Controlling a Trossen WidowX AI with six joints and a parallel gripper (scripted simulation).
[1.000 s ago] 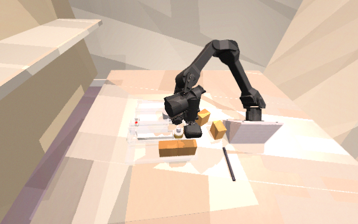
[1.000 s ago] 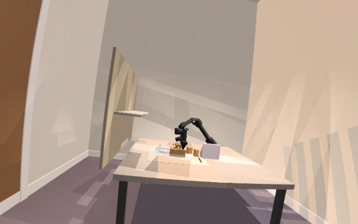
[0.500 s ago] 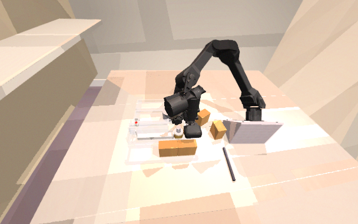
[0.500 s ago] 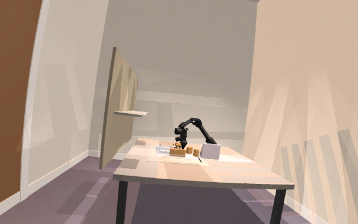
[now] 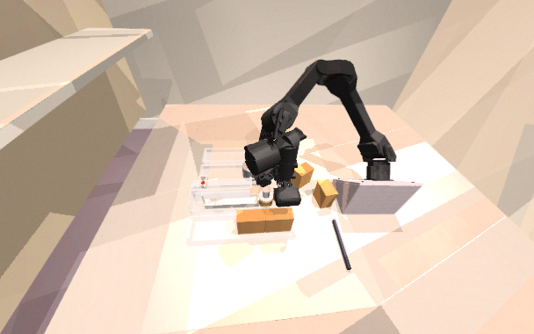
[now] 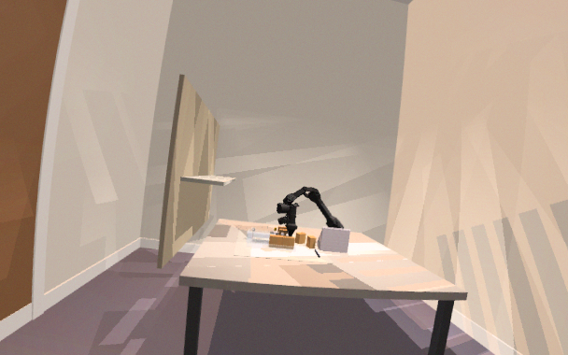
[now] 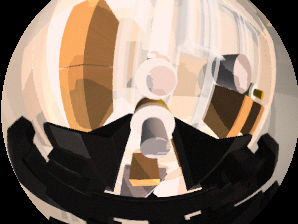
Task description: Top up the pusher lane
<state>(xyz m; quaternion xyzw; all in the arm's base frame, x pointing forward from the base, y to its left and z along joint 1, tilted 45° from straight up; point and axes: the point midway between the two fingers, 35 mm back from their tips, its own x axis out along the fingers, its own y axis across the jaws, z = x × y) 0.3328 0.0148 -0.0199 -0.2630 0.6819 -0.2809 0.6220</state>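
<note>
Now: gripper tip 15 cm short of the clear sprung lane, 2 cm to the left of it and 3 cm above it. Round my gripper tip: wall shelf 50 cm ahead, 2 cm to the right, 32 cm above; then red mark 23 cm ahead, 4 cm to the right, 2 cm above; then dark rod 16 cm behind, 14 cm to the left, 5 cm below.
</note>
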